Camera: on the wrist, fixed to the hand. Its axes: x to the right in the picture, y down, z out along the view.
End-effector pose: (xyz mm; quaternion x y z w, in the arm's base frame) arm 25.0 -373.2 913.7 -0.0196 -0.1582 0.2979 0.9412
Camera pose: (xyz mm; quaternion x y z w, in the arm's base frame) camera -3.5 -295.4 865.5 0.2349 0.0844 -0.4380 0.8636
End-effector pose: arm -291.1 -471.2 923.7 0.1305 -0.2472 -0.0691 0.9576
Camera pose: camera -257.7 -381.7 917.0 0.4574 0.0625 -0.6529 0.6005
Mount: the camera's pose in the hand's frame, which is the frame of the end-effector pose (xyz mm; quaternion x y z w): 8.3 86.0 -41.4 0.1939 0.1547 -0.7050 0.6644
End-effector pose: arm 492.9 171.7 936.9 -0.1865 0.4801 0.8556 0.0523
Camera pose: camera 473.3 90.3 983.4 -0.5846 0.3615 0.4096 0.5998
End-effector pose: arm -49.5 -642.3 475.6 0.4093 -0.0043 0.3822 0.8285
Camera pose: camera -111.0 -576.8 508.8 0.3765 0.4880 -0.2660 0.7412
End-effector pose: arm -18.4 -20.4 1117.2 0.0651 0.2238 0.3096 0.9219
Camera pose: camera -77.9 52.6 1099.4 0.0163 0.3972 -0.4776 0.7835
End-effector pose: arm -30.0 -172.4 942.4 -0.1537 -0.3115 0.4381 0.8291
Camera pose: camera -53.8 -115.9 868.8 0.2105 -0.1021 -0.2568 0.9377
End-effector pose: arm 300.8 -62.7 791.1 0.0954 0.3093 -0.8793 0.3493
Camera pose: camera 350.6 -90.6 714.1 -0.0491 -0.1563 0.8757 0.4542
